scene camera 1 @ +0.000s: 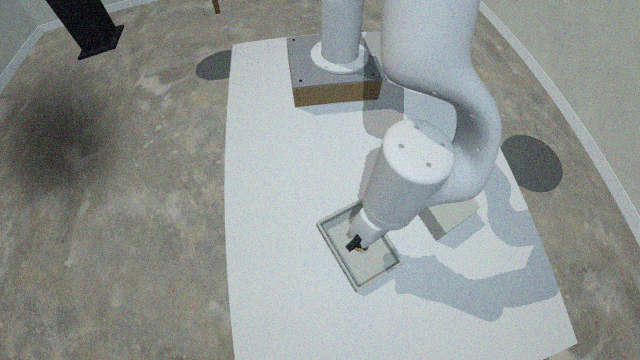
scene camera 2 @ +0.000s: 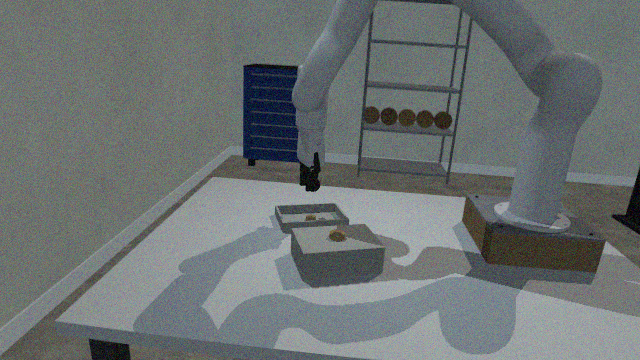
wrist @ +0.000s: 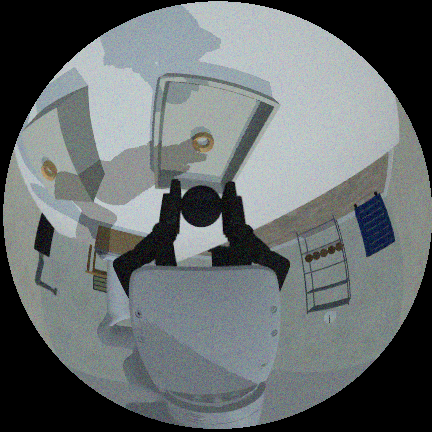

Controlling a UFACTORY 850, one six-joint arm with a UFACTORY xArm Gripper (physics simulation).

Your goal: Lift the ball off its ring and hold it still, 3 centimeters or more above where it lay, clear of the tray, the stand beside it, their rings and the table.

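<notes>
The black ball [scene camera 2: 313, 185] [wrist: 201, 206] is between the two black fingers. My gripper [scene camera 1: 357, 244] [scene camera 2: 311, 184] [wrist: 201, 188] is shut on it, high over the tray [scene camera 1: 338, 258] [scene camera 2: 315, 226] [wrist: 250, 131]. An orange-brown ring [scene camera 2: 310, 218] [wrist: 194, 142] lies on the tray floor with its hole uncovered. In scene camera 2 a wide gap shows between the ball and the tray, ring and table. The grey stand [scene camera 1: 452, 217] [scene camera 2: 340, 267] [wrist: 75, 125] is beside the tray, apart from the ball, with another ring [scene camera 2: 331, 236] [wrist: 45, 168] on its top.
The white table [scene camera 1: 280, 200] [scene camera 2: 400, 207] [wrist: 325, 100] bears the tray, the stand and the arm's wood-sided base [scene camera 1: 335, 95] [scene camera 2: 545, 252]. A blue cabinet [scene camera 2: 270, 115] [wrist: 375, 225] and a metal shelf rack [scene camera 2: 365, 90] stand beyond the table. Arm shadows cross the table.
</notes>
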